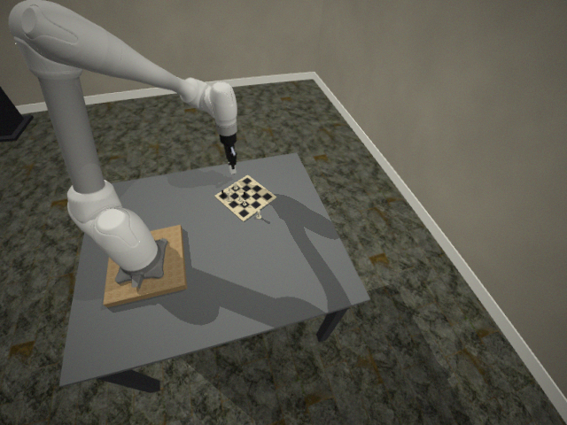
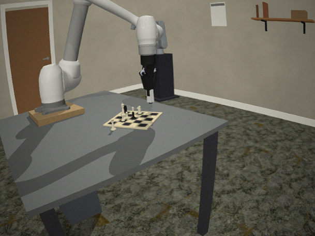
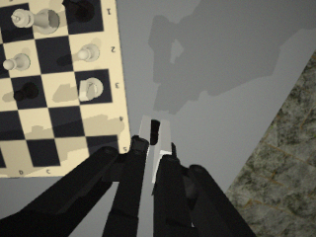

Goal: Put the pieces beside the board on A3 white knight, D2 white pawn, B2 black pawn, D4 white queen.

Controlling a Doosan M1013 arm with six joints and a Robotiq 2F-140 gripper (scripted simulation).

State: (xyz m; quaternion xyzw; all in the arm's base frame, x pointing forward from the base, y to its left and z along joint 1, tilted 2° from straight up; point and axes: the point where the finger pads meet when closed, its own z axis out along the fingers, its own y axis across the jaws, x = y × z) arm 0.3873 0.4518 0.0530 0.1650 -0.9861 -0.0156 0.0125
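My hand is 15 cm to the left of the white chess piece, 5 cm above it and 3 cm past it. From my hand the other things lie so: chessboard (13 cm to the right, 8 cm below, 5 cm ahead).
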